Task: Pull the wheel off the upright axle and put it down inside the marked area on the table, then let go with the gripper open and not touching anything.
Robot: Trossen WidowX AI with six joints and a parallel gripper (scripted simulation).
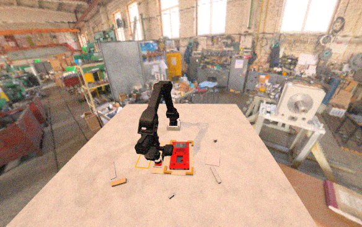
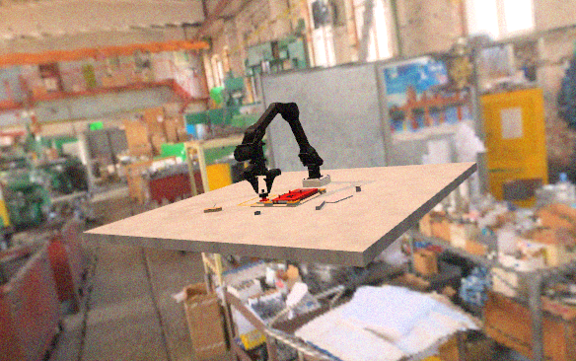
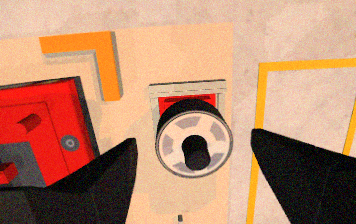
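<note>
The wheel lies 10 mm below my gripper tip. From my gripper tip the other things lie so: wooden block: 120 mm ahead, 190 mm to the right, 40 mm below; axle: 10 mm below.
</note>
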